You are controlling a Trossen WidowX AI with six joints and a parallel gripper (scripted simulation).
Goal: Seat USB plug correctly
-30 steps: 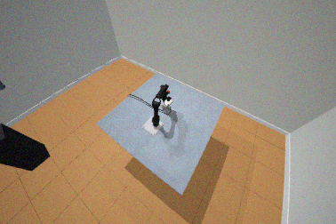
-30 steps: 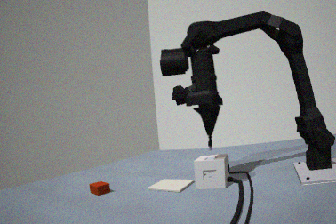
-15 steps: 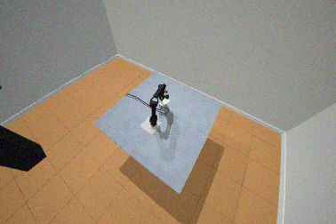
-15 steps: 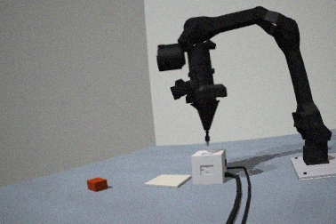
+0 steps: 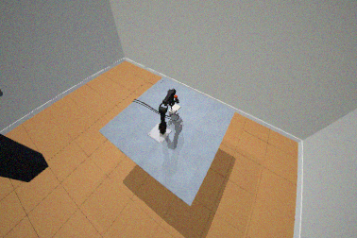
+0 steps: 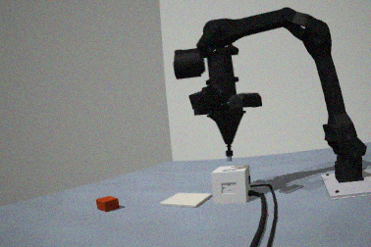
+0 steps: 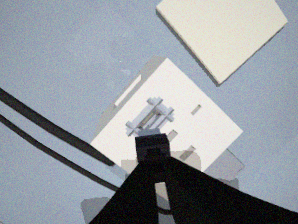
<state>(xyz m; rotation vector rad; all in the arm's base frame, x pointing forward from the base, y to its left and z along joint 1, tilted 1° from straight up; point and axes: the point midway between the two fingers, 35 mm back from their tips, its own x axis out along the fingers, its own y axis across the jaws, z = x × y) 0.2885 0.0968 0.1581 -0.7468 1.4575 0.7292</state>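
Right now my gripper tip is 2 cm above the dark USB plug. The rest, counted from my gripper tip: flat cream pad: 12 cm ahead, 1 cm to the left, 13 cm below; then red block: 27 cm ahead, 13 cm to the left, 12 cm below.
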